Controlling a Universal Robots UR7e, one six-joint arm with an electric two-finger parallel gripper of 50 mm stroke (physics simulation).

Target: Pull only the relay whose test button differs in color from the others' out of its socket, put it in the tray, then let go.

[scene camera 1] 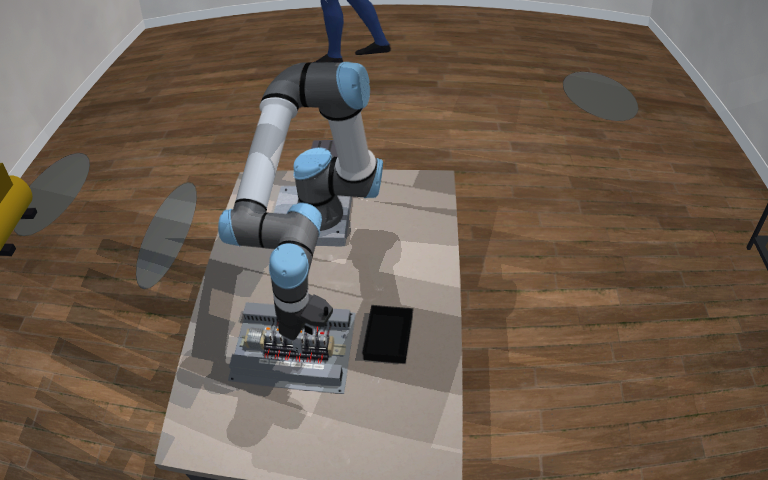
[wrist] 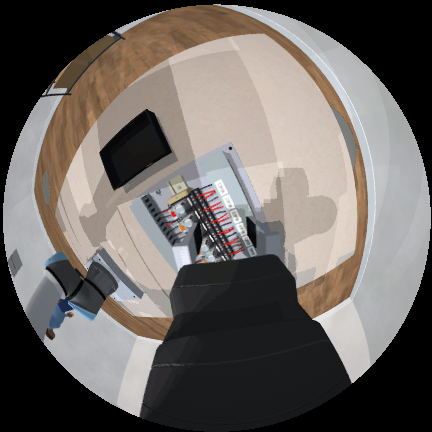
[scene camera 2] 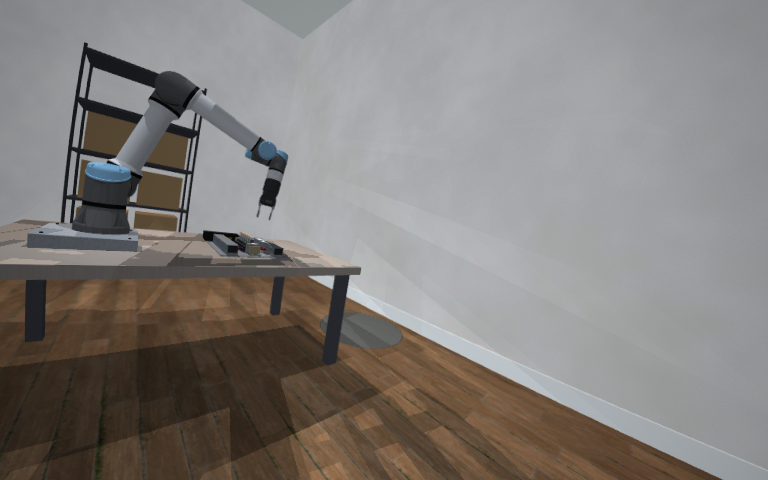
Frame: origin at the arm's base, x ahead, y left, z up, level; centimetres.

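Seen in the pictures: gripper, fingertip midpoint: (scene camera 1: 303,341) (wrist: 223,228) (scene camera 2: 263,218); arm's base, link origin: (wrist: 103,275) (scene camera 2: 101,230).
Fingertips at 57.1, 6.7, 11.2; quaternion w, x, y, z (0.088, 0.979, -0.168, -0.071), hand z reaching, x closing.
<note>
Pixels of each thing's top centre, then the offset from my fingertips to it, as dx, dy, dz. "spot": a spot on its surface instead. Level surfaces: height alone.
- relay with a red test button, top centre: (wrist: 176,212) (scene camera 1: 321,335) -8.1, +2.3, -8.1
- black tray, surface spot: (wrist: 161,131) (scene camera 1: 382,360) spot: -5.6, +17.9, -14.3
- grey panel, surface spot: (scene camera 1: 339,383) spot: +3.2, +7.8, -13.4
- table, surface height: dz -15.1
The relay with a red test button (scene camera 1: 322,333) (wrist: 173,214) sits in its socket at the tray-side end of the relay row. Other relays show orange buttons, one of them (scene camera 1: 268,329) (wrist: 182,228) next to the red one in the wrist view. My gripper (scene camera 2: 264,217) (wrist: 223,228) is open and empty, high above the row. In the wrist view its fingers stand over the middle and far part of the row, off the red-button relay, and hide some relays. The black tray (scene camera 1: 385,359) (wrist: 161,131) lies beside the panel.
The grey panel (scene camera 1: 339,383) carries wire ducts, a rail, red wires and white labels. The arm's base plate (scene camera 1: 331,237) is bolted at the back of the table (scene camera 1: 419,430). A person (scene camera 1: 334,28) stands behind the table. A shelf unit (scene camera 2: 70,141) stands by the wall.
</note>
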